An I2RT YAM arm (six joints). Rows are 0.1 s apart.
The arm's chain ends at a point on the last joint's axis. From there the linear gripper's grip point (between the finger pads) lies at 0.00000 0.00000 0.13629 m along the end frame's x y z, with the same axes.
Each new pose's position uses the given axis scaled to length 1; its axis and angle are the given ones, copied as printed.
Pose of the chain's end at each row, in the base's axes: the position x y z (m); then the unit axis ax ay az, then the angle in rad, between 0 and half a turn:
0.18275, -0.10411, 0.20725, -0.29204, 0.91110, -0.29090, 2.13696
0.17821, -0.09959, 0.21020, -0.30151, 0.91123, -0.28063, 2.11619
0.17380, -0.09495, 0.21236, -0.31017, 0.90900, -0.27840, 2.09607
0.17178, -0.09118, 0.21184, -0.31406, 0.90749, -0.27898, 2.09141
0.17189, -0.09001, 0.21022, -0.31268, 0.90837, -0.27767, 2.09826
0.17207, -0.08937, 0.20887, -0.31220, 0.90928, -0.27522, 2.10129
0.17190, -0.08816, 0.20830, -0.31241, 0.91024, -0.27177, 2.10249
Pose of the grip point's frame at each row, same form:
0.30534, -0.12602, 0.15186, -0.29204, 0.91110, -0.29090, 2.13696
0.30190, -0.11739, 0.15580, -0.30151, 0.91123, -0.28063, 2.11619
0.29866, -0.11016, 0.15988, -0.31017, 0.90900, -0.27840, 2.09607
0.29696, -0.10572, 0.15993, -0.31406, 0.90749, -0.27898, 2.09141
0.29665, -0.10487, 0.15742, -0.31268, 0.90837, -0.27767, 2.09826
0.29660, -0.10403, 0.15546, -0.31220, 0.90928, -0.27522, 2.10129
0.29627, -0.10227, 0.15437, -0.31241, 0.91024, -0.27177, 2.10249

